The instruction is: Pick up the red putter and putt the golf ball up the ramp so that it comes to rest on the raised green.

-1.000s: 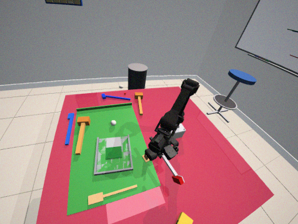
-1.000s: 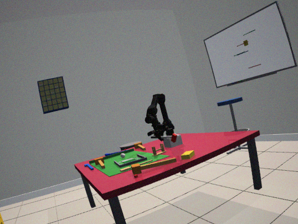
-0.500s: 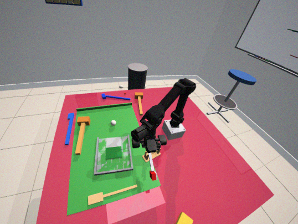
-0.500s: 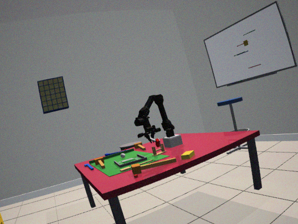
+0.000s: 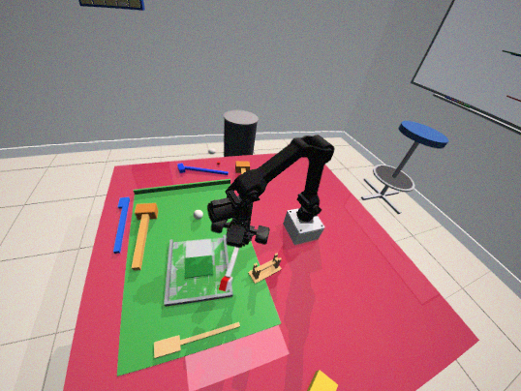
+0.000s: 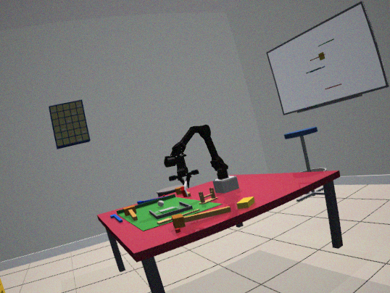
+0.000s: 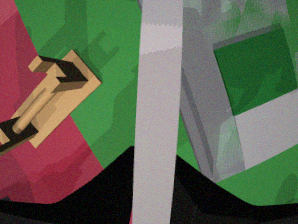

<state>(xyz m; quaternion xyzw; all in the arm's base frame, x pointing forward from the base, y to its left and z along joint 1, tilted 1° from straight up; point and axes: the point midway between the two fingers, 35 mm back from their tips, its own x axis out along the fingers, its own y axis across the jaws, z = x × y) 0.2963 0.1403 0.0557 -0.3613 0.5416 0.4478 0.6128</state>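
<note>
My gripper tip is 30 mm to the right of the red putter, 20 mm below it and 10 mm short of it. The rest, counted from my gripper tip: white golf ball 230 mm to the right, 160 mm ahead, 80 mm below; then yellow block 430 mm to the left, 190 mm behind, 90 mm below.
</note>
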